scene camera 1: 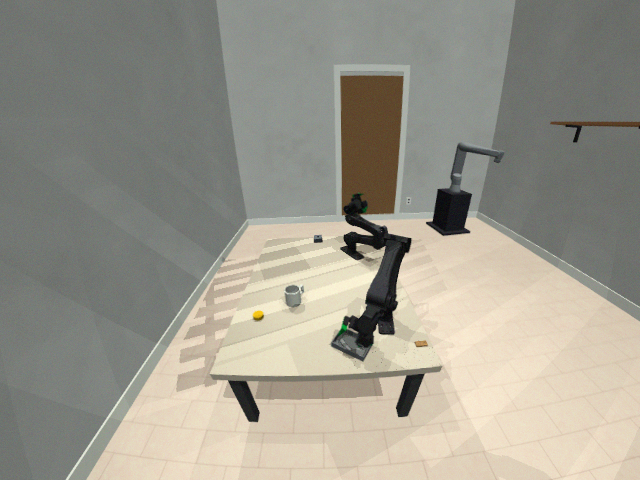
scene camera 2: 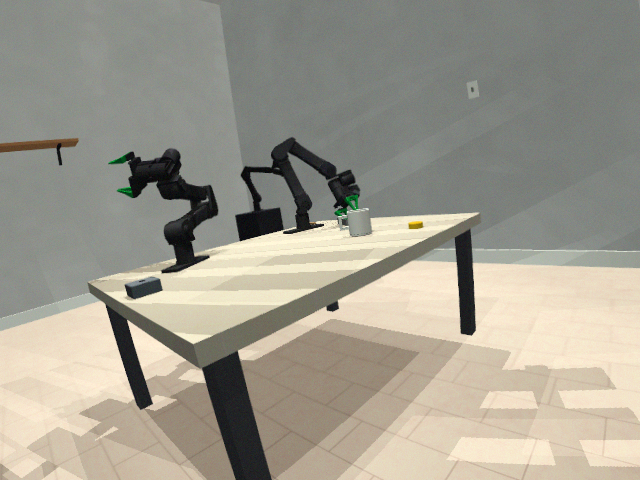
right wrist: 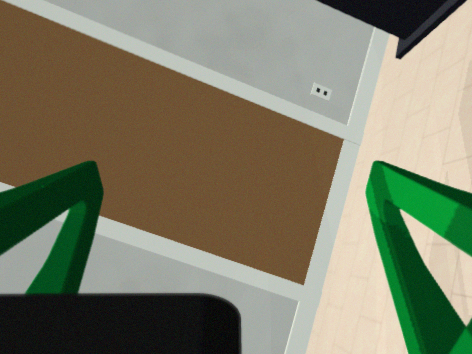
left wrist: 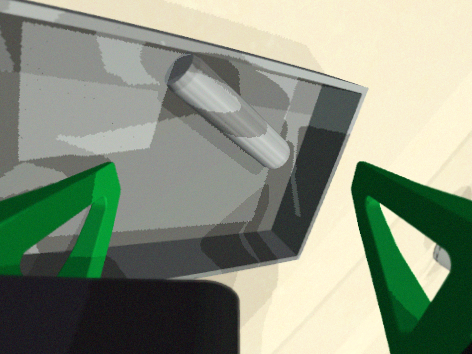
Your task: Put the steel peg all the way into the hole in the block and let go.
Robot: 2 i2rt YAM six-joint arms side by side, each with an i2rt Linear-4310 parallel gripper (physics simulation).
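Frame: origin at the left arm's base, x ahead, y left, z up, level; metres.
Where they show: left gripper, fingertip midpoint: point(scene camera 1: 348, 340) point(left wrist: 235, 175); right gripper, fingertip midpoint: point(scene camera 1: 364, 200) point(scene camera 2: 113, 176) point(right wrist: 234, 176); left arm's base, origin of the base link: point(scene camera 1: 384, 318) point(scene camera 2: 304, 229); right arm's base, origin of the base link: point(scene camera 1: 351, 253) point(scene camera 2: 187, 265).
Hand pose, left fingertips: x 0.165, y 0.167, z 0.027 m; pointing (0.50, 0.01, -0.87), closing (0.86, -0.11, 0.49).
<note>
Things, the pixels of their top centre, and the offset from my left fingertips. "*": a spot on its surface instead. Level surfaces: height alone.
- steel peg, middle of its top: point(left wrist: 245, 125) dy +0.015, dx +0.011, dz -0.008 m
- grey tray, middle of its top: point(left wrist: 200, 183) point(scene camera 1: 352, 341) dy +0.004, dx -0.015, dz +0.001 m
- dark grey block, middle of its top: point(scene camera 2: 141, 281) point(scene camera 1: 317, 236) dy -0.966, dx +0.282, dz +0.005 m
- grey mug, surface spot: point(scene camera 2: 360, 223) * dy -0.261, dx +0.326, dz +0.017 m
- table, its level: dz -0.027 m
- yellow disc, middle of its top: point(scene camera 2: 415, 222) point(scene camera 1: 258, 314) dy -0.107, dx +0.441, dz -0.008 m
- small brown piece, middle of its top: point(scene camera 1: 421, 343) dy -0.022, dx -0.305, dz -0.019 m
The steel peg point(left wrist: 227, 115) lies on its side in the grey tray point(scene camera 1: 349, 352) point(left wrist: 320, 170), near one end wall, in the left wrist view. My left gripper point(scene camera 1: 353, 334) point(scene camera 2: 346, 207) point(left wrist: 235, 175) is open and empty above the tray; the peg lies beyond its fingertips, and one finger is over the tray, the other past its wall. The dark grey block point(scene camera 1: 317, 239) point(scene camera 2: 144, 288) sits at the table's far end in scene camera 1, its hole opening upward. My right gripper point(scene camera 1: 361, 202) point(scene camera 2: 114, 176) point(right wrist: 234, 176) is open and empty, raised high, with the door in its wrist view.
A grey mug point(scene camera 1: 292, 297) point(scene camera 2: 360, 223) stands on the table point(scene camera 1: 310, 330) point(scene camera 2: 248, 289) between the tray and the block, off to one side. A yellow disc point(scene camera 1: 257, 315) point(scene camera 2: 415, 225) lies near the mug. A small brown piece point(scene camera 1: 421, 343) lies near the table's right edge in scene camera 1.
</note>
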